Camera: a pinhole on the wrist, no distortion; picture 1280 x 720 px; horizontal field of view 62.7 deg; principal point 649.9 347.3 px. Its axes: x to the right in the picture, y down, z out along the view. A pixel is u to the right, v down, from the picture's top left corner.
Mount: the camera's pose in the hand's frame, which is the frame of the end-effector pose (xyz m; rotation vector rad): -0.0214 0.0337 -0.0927 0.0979 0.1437 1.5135
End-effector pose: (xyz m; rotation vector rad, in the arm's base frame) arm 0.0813 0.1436 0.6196 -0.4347 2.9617 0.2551
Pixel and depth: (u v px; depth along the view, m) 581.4 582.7 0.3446
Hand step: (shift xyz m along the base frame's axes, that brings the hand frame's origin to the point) 0.0646 0.0837 -0.2433
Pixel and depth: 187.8 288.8 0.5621
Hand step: 0.0311 -0.1255 -0.4977
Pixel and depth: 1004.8 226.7 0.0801
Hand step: -0.0215 0.0554 0.0244
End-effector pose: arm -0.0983 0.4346 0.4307 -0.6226 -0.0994 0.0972
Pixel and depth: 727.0 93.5 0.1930
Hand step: 0.0407 0.0992 0.0471
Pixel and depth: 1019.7 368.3 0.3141
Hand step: -0.0090 0.2501 0.0860
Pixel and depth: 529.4 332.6 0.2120
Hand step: -0.0021 0.0808 0.0868
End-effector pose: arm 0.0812 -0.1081 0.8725 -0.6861 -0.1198 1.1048
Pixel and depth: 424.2 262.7 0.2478
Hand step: -0.0358 0.0929 0.1190
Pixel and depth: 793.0 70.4 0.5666
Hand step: -0.1736 0.4153 0.2307
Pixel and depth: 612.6 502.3 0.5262
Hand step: -0.2166 0.1916 0.3330
